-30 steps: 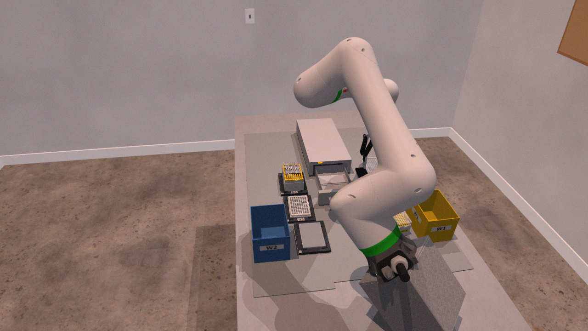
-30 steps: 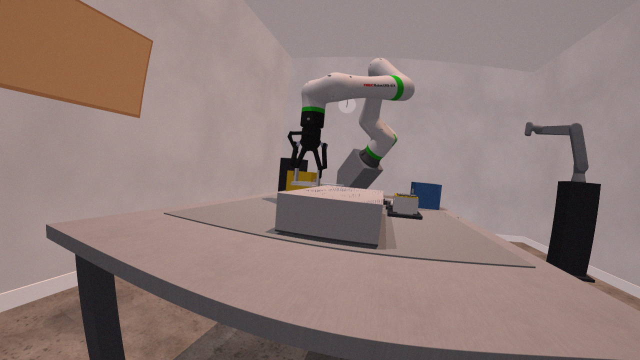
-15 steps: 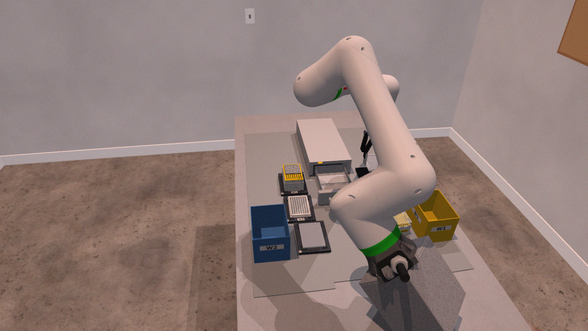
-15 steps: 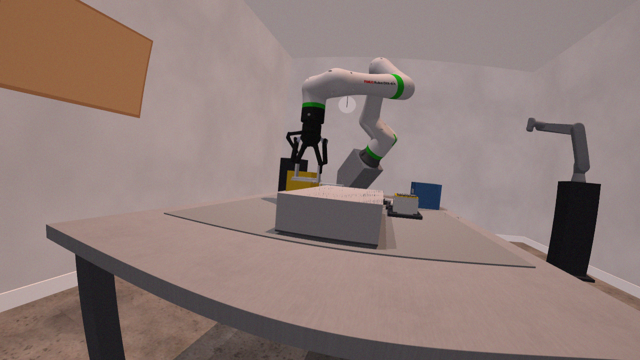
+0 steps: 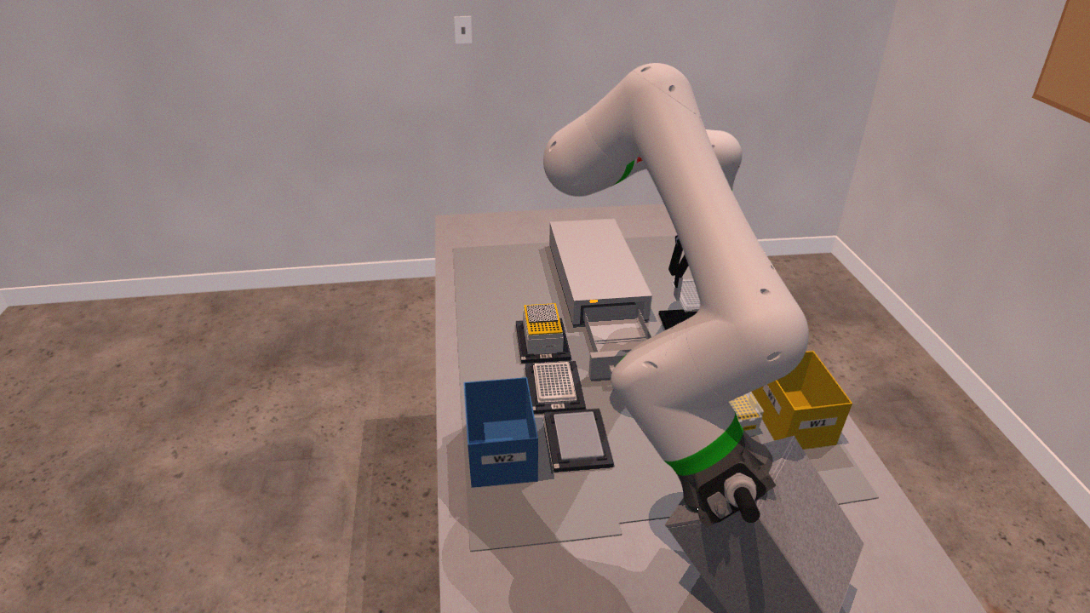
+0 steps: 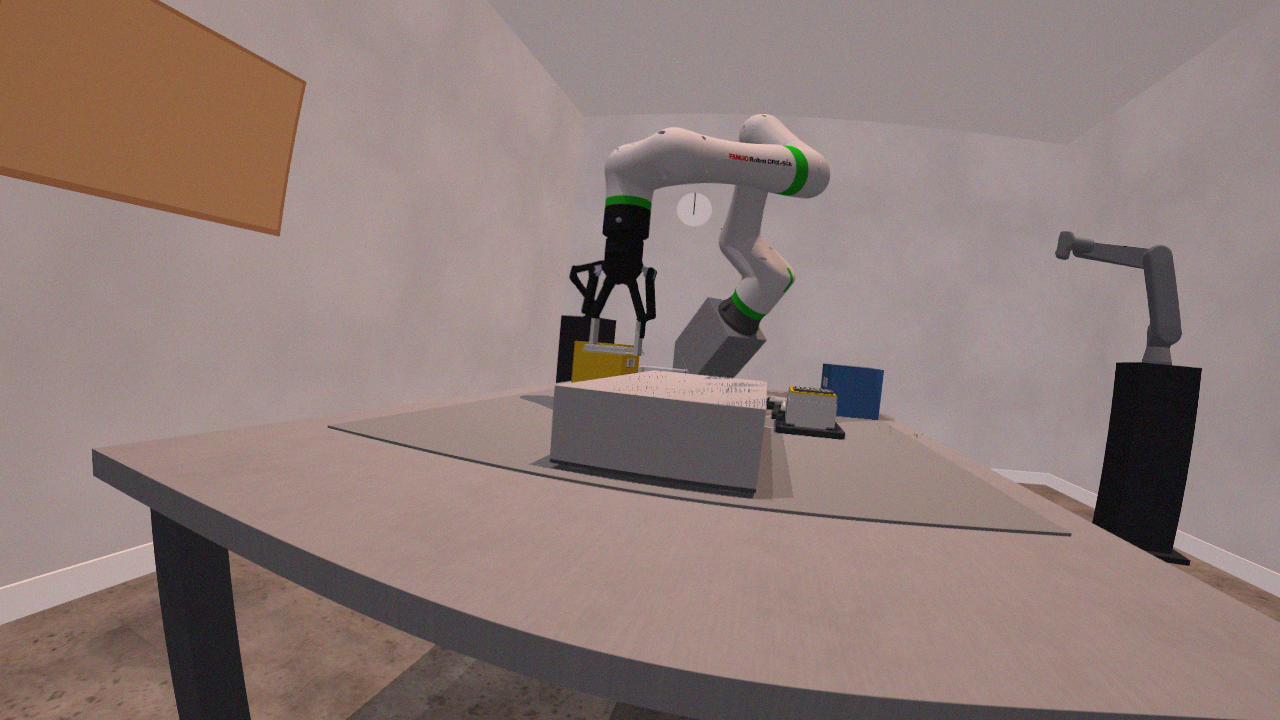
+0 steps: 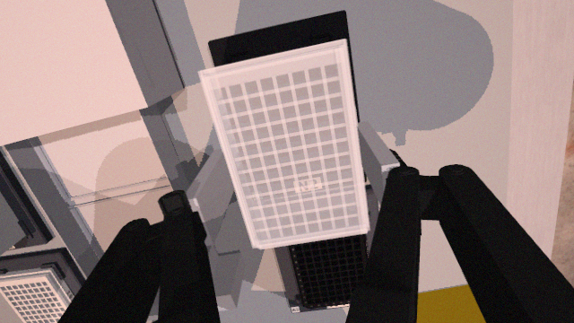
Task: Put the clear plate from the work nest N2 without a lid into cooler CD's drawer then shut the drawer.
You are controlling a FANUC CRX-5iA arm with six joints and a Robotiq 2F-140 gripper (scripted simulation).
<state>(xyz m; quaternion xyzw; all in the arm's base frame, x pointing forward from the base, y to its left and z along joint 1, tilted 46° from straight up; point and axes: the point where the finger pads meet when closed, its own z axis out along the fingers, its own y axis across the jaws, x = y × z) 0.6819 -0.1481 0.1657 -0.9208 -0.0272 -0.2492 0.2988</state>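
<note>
The drawer is 170 mm to the left of my hand, 110 mm below it and 100 mm behind it. Also, from my hand: yellow tip box (360 mm to the left, 100 mm behind, 80 mm below); black nest N2 (130 mm below); black plate (170 mm behind, 110 mm below, 50 mm to the right).
</note>
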